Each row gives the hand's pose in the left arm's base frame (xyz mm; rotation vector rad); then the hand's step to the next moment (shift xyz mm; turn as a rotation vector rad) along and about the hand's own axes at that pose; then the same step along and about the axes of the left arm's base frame.
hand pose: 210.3 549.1 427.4 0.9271 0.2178 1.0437
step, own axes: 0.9 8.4 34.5 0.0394 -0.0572 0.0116
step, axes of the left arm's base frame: 14.4 -16.8 27.8 0.0638 0.0156 -0.0253
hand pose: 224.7 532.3 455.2 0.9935 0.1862 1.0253
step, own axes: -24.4 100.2 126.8 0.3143 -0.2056 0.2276
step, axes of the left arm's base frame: -5.8 -81.2 141.7 0.4268 0.0790 0.0669
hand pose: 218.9 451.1 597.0 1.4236 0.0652 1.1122
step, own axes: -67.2 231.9 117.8 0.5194 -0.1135 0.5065
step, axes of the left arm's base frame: -91.6 -183.6 173.4 0.6605 -0.0185 0.3204
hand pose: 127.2 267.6 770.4 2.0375 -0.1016 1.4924
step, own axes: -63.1 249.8 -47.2 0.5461 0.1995 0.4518
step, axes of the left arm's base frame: -162.3 -197.2 57.9 0.4992 -0.2382 0.4860
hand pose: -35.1 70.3 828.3 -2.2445 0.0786 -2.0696
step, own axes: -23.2 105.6 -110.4 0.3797 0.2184 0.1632
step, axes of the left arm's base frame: -109.6 -106.1 -24.7 0.1984 -0.2493 0.3420
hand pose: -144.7 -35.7 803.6 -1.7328 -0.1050 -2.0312
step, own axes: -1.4 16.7 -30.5 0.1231 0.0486 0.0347
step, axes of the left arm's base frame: -21.2 -25.1 -11.4 0.0390 -0.0675 0.1125
